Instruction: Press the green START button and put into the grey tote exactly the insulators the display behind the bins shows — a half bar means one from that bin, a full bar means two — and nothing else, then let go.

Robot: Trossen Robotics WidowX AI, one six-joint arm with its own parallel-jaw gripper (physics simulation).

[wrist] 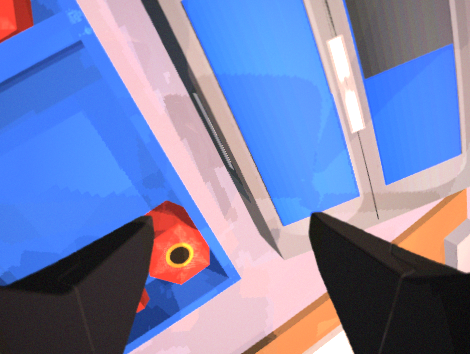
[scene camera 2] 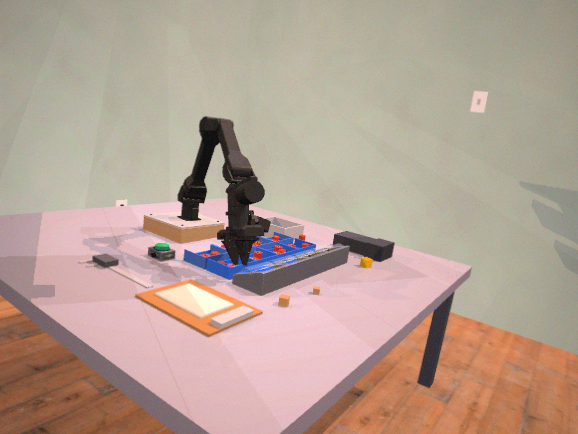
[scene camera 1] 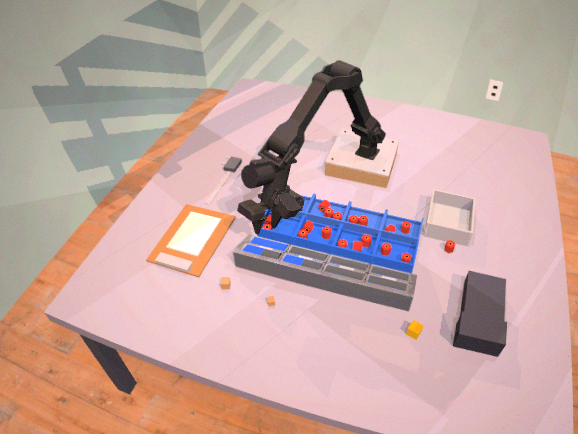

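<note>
My gripper [scene camera 1: 266, 226] [scene camera 2: 239, 262] [wrist: 232, 225] is partly open and empty, low at the outer corner of the front-left bin. One finger is beside an upright red insulator [wrist: 180, 255] in that corner; a second red piece [wrist: 143, 301] is partly hidden. The blue bins [scene camera 1: 372, 259] [scene camera 2: 224, 270] [wrist: 50, 175] hold red insulators. The display [scene camera 1: 320, 281] [scene camera 2: 300, 274] shows, in its leftmost column, a full upper bar and a half lower bar; the second column has a half lower bar. The grey tote [scene camera 1: 449, 233] looks empty. The green button [scene camera 2: 161, 246] is hidden in scene camera 1.
A loose red insulator [scene camera 1: 449, 246] stands beside the tote. An orange clipboard [scene camera 1: 190, 267] [scene camera 2: 200, 327] lies left of the display. Small orange cubes [scene camera 1: 225, 283] [scene camera 1: 271, 301], a yellow cube [scene camera 1: 414, 329] and a black block [scene camera 1: 481, 312] are in front and right.
</note>
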